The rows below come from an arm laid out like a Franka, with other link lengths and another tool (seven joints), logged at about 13 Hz.
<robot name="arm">
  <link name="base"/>
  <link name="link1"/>
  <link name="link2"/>
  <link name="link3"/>
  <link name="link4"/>
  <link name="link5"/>
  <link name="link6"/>
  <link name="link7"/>
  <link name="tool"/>
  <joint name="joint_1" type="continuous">
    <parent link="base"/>
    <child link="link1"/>
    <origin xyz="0 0 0.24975" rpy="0 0 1.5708"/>
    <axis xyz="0 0 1"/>
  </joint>
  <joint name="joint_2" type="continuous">
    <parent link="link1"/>
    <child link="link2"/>
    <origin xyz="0 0 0" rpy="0 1.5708 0"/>
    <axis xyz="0 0 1"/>
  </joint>
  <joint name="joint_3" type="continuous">
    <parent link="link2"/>
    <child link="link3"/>
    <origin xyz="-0.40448 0 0" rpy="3.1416 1.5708 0"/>
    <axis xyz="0 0 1"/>
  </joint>
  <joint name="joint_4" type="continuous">
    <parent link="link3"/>
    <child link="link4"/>
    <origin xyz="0 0.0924 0" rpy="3.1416 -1.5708 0"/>
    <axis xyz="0 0 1"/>
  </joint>
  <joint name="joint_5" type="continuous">
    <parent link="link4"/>
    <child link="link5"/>
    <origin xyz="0.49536 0.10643 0" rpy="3.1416 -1.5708 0"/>
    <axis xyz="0 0 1"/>
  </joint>
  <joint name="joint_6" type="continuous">
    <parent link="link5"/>
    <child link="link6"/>
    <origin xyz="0 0 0" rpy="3.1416 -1.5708 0"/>
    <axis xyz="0 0 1"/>
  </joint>
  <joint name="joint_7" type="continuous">
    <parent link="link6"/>
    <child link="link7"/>
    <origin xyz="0 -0.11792 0" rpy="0 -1.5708 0"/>
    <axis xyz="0 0 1"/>
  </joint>
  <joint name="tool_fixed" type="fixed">
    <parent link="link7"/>
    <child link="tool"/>
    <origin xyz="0.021 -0.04 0.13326" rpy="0.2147 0 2.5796"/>
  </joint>
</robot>
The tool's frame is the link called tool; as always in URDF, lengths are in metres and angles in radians. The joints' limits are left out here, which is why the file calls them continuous.
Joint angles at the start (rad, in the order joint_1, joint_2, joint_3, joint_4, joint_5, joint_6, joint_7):
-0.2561 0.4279 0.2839 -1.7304 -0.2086 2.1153 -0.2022
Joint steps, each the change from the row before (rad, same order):
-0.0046 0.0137 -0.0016 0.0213 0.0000 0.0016 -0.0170
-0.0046 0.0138 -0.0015 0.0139 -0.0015 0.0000 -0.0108
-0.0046 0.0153 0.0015 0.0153 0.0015 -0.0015 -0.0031
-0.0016 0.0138 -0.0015 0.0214 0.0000 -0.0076 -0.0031
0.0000 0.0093 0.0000 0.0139 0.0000 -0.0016 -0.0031
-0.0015 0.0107 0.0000 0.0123 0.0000 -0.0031 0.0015
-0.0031 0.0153 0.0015 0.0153 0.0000 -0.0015 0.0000
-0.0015 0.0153 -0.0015 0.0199 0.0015 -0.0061 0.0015
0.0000 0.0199 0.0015 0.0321 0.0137 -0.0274 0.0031
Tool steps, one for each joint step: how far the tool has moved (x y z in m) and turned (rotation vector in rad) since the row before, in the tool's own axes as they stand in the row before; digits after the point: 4 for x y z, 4 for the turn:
-0.0095 -0.0007 -0.0013 -0.0080 -0.0064 -0.0068
-0.0071 -0.0009 0.0039 -0.0013 0.0002 -0.0041
-0.0061 0.0007 0.0039 -0.0036 0.0051 0.0018
-0.0072 0.0000 0.0001 -0.0015 0.0019 0.0026
-0.0039 0.0016 -0.0007 -0.0036 -0.0013 -0.0008
-0.0042 0.0006 0.0022 -0.0010 0.0035 0.0040
-0.0053 0.0014 0.0039 -0.0027 0.0043 0.0030
-0.0068 0.0002 0.0024 -0.0018 0.0053 0.0070
-0.0057 0.0025 0.0015 -0.0016 0.0240 0.0085

